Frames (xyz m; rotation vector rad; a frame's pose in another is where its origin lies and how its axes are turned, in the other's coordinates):
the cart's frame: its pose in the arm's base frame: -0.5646 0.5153 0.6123 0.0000 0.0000 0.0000
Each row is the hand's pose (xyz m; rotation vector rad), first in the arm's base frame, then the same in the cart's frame.
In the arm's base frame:
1: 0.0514 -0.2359 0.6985 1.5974 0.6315 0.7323
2: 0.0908 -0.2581 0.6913 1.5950 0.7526 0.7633
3: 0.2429 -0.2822 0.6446 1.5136 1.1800 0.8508
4: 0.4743 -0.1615 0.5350 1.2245 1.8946 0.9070
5: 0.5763 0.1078 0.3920 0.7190 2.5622 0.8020
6: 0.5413 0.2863 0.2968 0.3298 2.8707 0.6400
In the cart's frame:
1: 0.6160 -0.7512 0.0862 1.5974 0.6315 0.7323
2: 0.6554 -0.7734 0.0790 1.5950 0.7526 0.7633
3: 0.8075 -0.7975 0.0323 1.5136 1.1800 0.8508
4: 1.0389 -0.6768 -0.0773 1.2245 1.8946 0.9070
5: 1.1409 -0.4075 -0.2203 0.7190 2.5622 0.8020
6: 1.1059 -0.2290 -0.3155 0.3298 2.8707 0.6400

